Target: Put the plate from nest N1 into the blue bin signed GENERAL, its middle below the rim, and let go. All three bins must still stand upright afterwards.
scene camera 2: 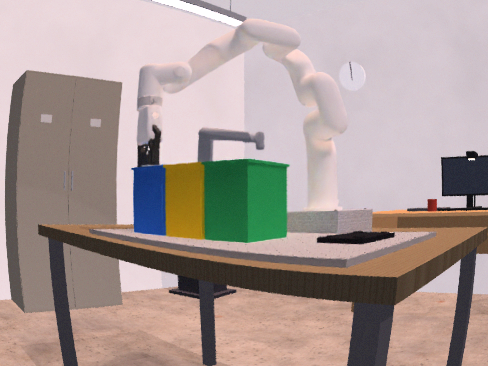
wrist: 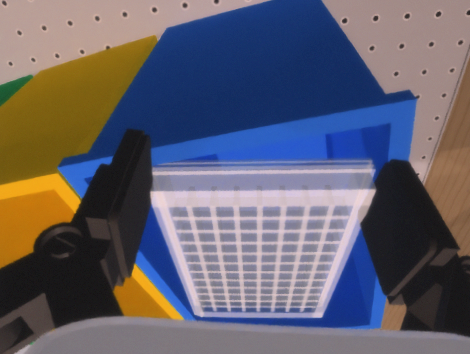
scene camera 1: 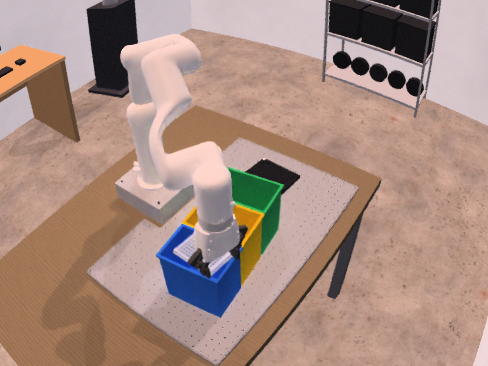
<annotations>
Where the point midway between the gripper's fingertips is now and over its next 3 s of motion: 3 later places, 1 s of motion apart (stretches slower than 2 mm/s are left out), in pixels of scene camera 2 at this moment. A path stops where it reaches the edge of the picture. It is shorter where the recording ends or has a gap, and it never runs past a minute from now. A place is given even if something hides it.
My gripper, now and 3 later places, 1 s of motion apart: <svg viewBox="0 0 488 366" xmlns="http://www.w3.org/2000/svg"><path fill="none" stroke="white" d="M148 166L136 166L148 158L153 149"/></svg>
</annotations>
